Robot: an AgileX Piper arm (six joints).
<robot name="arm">
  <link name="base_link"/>
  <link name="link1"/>
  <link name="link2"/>
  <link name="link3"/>
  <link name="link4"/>
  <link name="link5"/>
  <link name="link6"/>
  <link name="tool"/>
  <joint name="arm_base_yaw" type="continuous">
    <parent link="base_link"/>
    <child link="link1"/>
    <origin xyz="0 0 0.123" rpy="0 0 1.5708"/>
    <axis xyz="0 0 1"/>
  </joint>
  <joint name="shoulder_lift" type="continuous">
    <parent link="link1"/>
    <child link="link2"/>
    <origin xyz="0 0 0" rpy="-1.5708 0 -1.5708"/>
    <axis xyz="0 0 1"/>
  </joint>
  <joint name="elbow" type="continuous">
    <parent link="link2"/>
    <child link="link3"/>
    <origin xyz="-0.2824 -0.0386 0" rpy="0 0 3.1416"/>
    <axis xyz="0 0 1"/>
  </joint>
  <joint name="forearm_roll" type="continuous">
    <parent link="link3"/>
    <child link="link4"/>
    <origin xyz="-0.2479 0.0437 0" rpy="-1.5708 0 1.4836"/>
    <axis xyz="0 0 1"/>
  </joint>
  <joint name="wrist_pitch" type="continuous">
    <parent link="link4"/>
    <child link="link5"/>
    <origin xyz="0 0 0" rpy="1.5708 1.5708 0"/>
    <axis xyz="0 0 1"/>
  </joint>
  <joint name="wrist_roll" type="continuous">
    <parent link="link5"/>
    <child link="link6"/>
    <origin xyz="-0.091 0 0" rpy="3.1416 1.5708 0"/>
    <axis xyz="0 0 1"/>
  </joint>
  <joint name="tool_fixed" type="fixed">
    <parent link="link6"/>
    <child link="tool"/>
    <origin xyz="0 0 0" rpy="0 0 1.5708"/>
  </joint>
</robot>
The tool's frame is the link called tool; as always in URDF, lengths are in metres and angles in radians. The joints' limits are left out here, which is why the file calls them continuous.
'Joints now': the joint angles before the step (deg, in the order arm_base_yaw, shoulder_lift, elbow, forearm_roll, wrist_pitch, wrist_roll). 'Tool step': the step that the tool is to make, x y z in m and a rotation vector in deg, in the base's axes. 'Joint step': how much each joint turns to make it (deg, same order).
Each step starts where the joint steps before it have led.
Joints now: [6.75 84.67 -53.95 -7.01 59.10 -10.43]
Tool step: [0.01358 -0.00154 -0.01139 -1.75 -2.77 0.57]
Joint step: [0.00 2.78 0.00 -2.90 -5.21 1.45]
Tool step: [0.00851 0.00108 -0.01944 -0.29 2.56 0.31]
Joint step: [0.00 4.13 0.00 -0.15 -1.58 0.00]
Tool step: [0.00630 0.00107 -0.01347 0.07 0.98 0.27]
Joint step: [0.00 2.82 -0.04 0.01 -1.84 -0.01]
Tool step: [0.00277 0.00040 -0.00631 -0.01 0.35 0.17]
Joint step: [0.00 1.28 0.00 -0.08 -0.95 0.01]
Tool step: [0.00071 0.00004 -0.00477 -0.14 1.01 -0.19]
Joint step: [0.00 0.95 0.00 -0.03 0.10 0.20]
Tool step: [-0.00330 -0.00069 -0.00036 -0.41 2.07 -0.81]
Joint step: [0.00 0.05 0.00 0.06 2.15 0.48]
